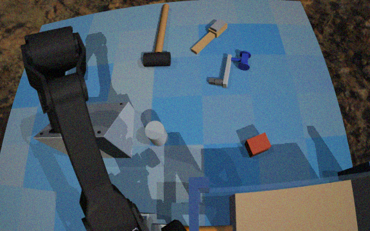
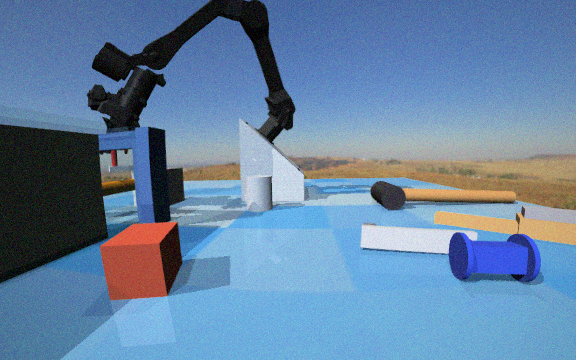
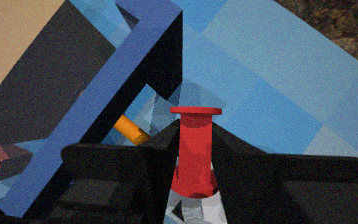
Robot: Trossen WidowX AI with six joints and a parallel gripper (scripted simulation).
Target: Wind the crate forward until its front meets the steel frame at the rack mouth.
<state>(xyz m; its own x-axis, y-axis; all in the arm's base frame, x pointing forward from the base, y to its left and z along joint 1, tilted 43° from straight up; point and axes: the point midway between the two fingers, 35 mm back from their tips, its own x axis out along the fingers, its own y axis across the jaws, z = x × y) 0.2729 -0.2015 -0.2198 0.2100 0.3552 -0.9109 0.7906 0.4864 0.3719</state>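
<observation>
My gripper tip is now 7 cm to the right of the frame, 7 cm short of it and 3 cm above it. From my gripper tip the other things lie so: crank with blue grip (58 cm to the left, 17 cm ahead, 12 cm below); red grip (1 cm to the left, 1 cm behind); winch (11 cm behind, 10 cm below, 6 cm to the left).
</observation>
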